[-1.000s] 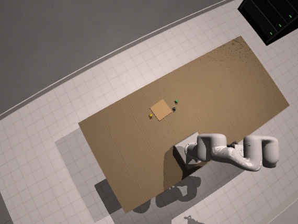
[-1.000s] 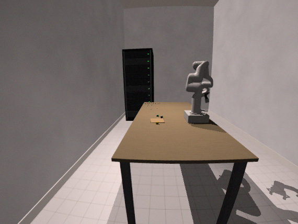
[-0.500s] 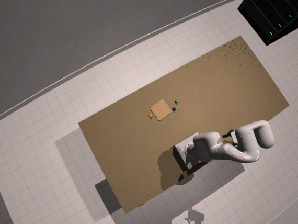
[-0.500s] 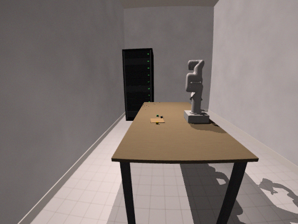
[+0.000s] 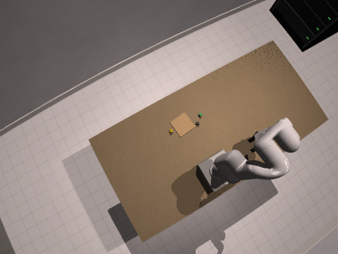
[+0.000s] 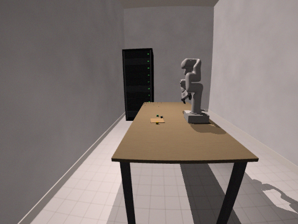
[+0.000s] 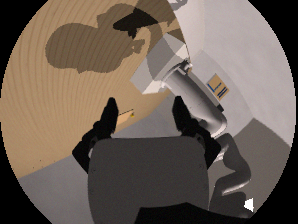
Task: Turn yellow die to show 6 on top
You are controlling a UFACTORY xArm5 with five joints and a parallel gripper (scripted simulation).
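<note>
My gripper is now 390 mm short of the green die, 100 mm to the right of it and 150 mm above it. Also, from my hand: black die 350 mm ahead, 150 mm to the left, 150 mm below; then yellow die 430 mm ahead, 350 mm to the left, 150 mm below; then tan mat 420 mm ahead, 250 mm to the left, 160 mm below.
</note>
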